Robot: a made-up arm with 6 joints.
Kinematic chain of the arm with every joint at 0, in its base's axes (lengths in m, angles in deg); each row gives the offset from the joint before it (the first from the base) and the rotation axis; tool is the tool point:
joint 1: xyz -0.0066 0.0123 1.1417 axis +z
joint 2: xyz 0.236 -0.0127 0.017 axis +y
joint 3: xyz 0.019 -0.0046 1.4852 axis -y
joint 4: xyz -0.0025 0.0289 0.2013 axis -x
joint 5: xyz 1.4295 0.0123 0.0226 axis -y
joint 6: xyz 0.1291 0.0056 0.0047 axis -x
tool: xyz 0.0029 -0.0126 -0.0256
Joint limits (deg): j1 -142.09..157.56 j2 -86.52..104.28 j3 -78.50..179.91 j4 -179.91..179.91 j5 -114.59..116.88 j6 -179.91..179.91
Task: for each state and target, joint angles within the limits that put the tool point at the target. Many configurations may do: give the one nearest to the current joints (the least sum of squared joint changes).
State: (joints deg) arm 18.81 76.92 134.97 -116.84 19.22 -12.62
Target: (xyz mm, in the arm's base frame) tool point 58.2 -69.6 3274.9
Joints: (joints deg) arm 2.66 41.34 173.76 -109.34 44.18 -14.60
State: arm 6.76 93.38 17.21 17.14 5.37 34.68
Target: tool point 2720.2 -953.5 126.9
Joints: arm -19.77 88.39 37.94 16.83 7.02 35.13
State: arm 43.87 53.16 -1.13 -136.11 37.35 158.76
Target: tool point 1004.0 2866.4 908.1
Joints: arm 72.09 72.03 40.09 -133.22 26.97 159.52
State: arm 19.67 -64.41 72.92 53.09 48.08 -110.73
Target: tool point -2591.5 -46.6 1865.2
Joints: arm 4.61 -62.27 108.27 52.11 59.77 -113.21
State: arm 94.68 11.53 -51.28 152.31 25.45 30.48
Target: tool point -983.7 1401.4 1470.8
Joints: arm 123.43 14.18 -37.27 150.95 25.13 30.72
